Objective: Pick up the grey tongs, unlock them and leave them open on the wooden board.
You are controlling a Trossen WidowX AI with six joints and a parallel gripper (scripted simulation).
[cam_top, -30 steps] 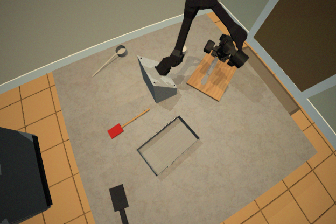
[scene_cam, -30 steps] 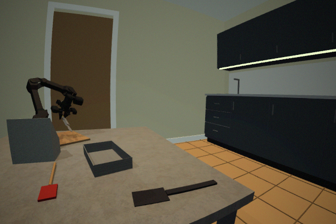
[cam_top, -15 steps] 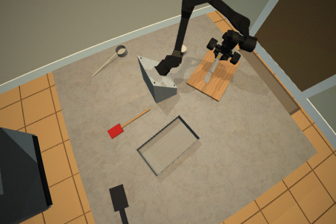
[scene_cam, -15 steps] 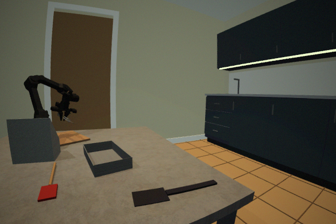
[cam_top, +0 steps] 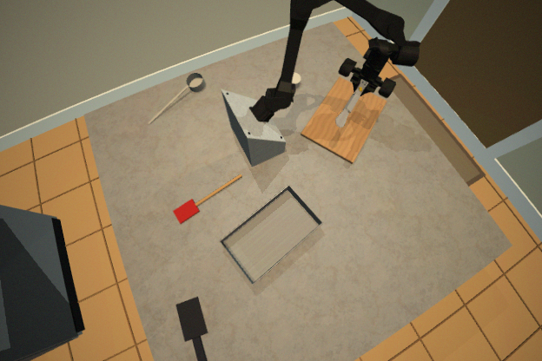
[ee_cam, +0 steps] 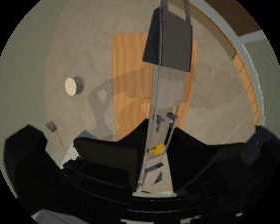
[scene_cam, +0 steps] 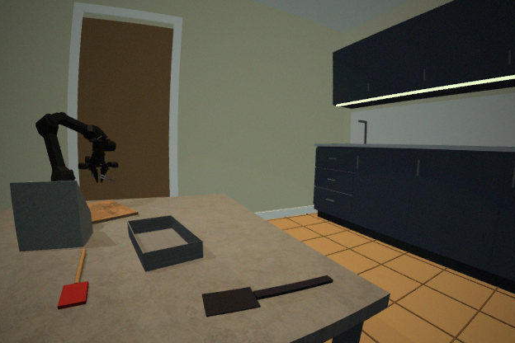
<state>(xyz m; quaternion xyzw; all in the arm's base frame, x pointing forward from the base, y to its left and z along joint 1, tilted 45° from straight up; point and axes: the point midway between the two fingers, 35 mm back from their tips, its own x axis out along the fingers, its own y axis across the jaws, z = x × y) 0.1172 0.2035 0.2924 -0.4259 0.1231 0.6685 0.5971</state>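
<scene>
Right now the wooden board is 15 cm below my gripper tip. Round my gripper tip: cream cup (27 cm behind, 9 cm to the right, 14 cm below); red spatula (1 cm ahead, 68 cm to the right, 15 cm below); roasting tin (24 cm ahead, 52 cm to the right, 13 cm below).
</scene>
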